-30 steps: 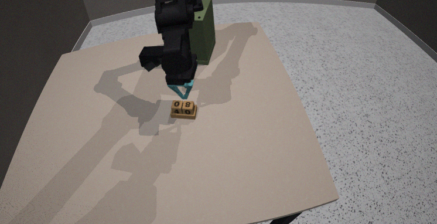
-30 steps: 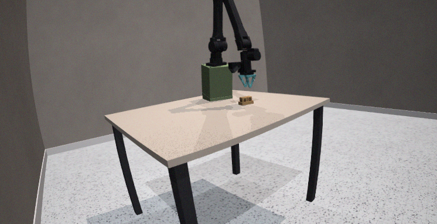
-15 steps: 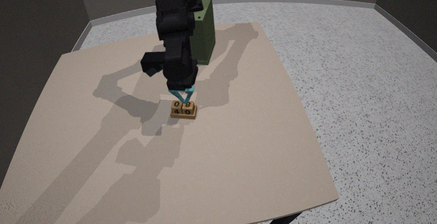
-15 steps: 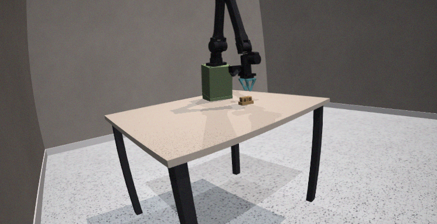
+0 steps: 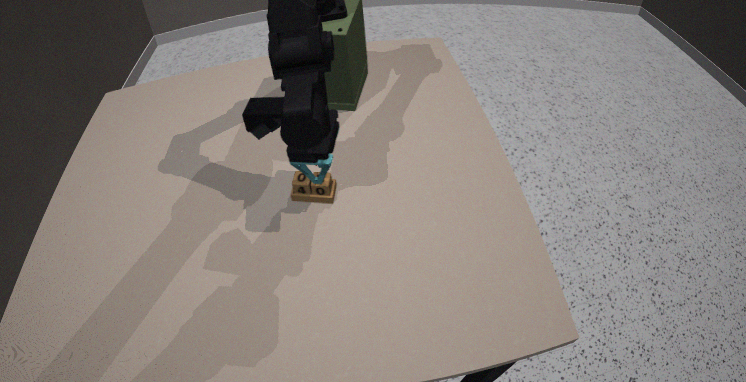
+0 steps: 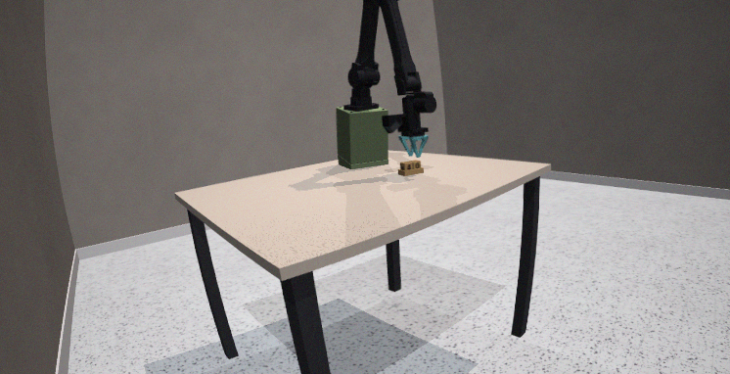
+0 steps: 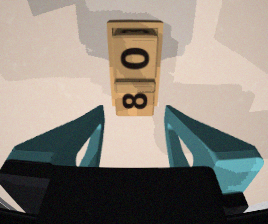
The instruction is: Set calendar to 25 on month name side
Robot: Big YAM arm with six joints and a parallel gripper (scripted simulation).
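My gripper is now 5 cm above the wooden tray, 2 cm to the left of it and 1 cm past it.
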